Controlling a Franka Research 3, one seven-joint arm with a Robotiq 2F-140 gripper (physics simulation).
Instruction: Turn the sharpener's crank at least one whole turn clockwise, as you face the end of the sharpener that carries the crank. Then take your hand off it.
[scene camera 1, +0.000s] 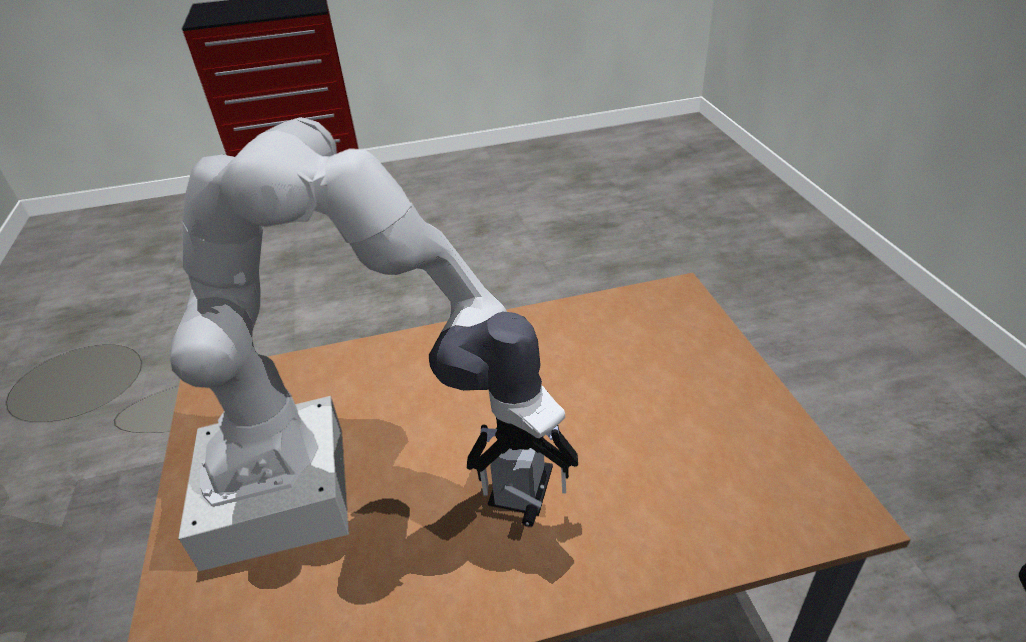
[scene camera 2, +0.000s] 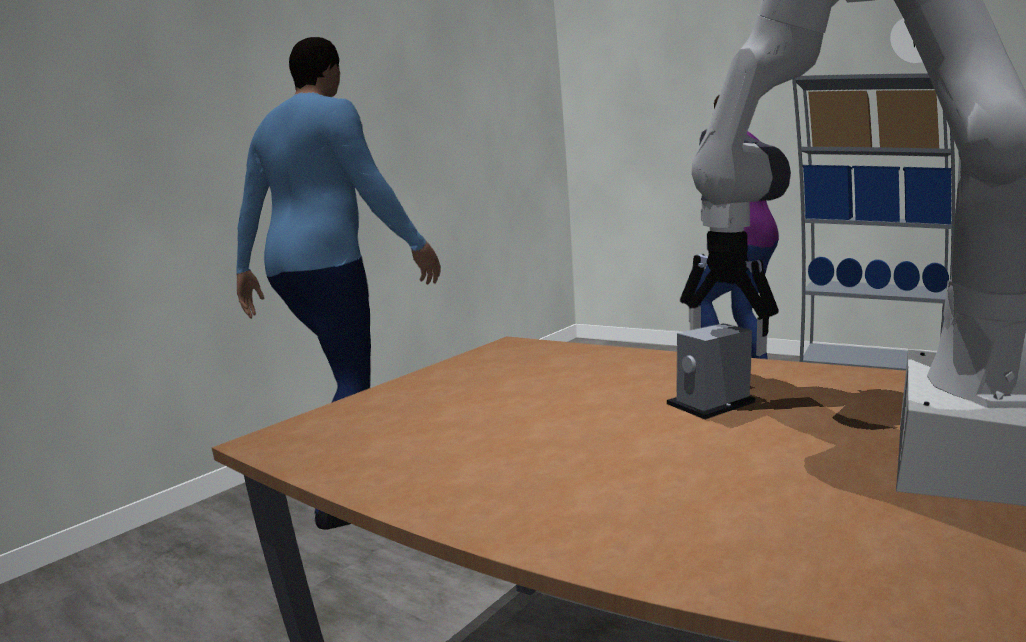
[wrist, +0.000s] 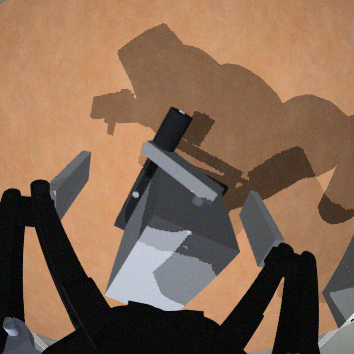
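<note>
The grey sharpener (scene camera 1: 512, 478) (scene camera 2: 730, 370) (wrist: 172, 250) stands upright on its black base on the table. Its crank is a flat grey arm (scene camera 1: 522, 495) (wrist: 182, 173) with a black handle (scene camera 1: 531, 515) (wrist: 172, 129). In the scene camera 1 view the arm slants down to the right, with the handle at its low outer end. The crank end is hidden in the scene camera 2 view. My gripper (scene camera 1: 524, 482) (scene camera 2: 728, 333) (wrist: 168, 185) is wide open, pointing down over the sharpener, one finger to each side of the body. Nothing is between the fingertips and the crank handle lies outside them.
The wooden table (scene camera 1: 680, 423) (scene camera 2: 484, 454) carries the robot's pale base block (scene camera 1: 264, 529) (scene camera 2: 960, 454), to the left of the sharpener in the scene camera 1 view. A round knob (scene camera 2: 688, 363) sits on the sharpener's other end. A person in blue (scene camera 2: 314, 181) stands beyond the table.
</note>
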